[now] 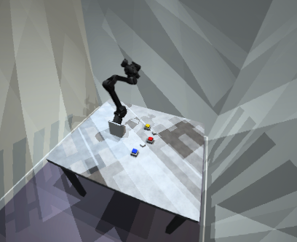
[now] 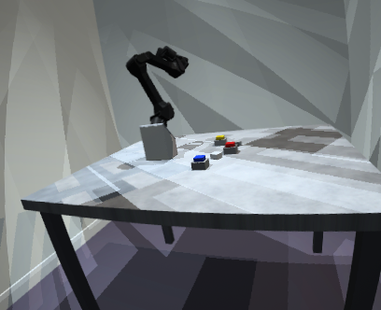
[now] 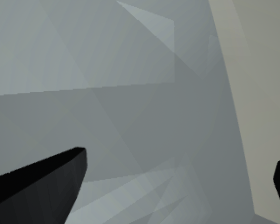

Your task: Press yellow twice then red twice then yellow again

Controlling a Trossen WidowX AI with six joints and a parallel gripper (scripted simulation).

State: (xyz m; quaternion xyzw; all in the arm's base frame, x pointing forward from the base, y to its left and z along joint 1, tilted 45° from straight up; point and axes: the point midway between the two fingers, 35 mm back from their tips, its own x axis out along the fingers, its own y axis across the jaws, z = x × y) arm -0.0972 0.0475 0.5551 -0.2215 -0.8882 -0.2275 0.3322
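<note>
Now: gripper tip 340 mm short of the yellow button, 290 mm to the left of it and 450 mm above it. Also, from my gripper tip: red button 410 mm ahead, 430 mm to the right, 450 mm below; then blue button 350 mm ahead, 600 mm to the right, 450 mm below.
</note>
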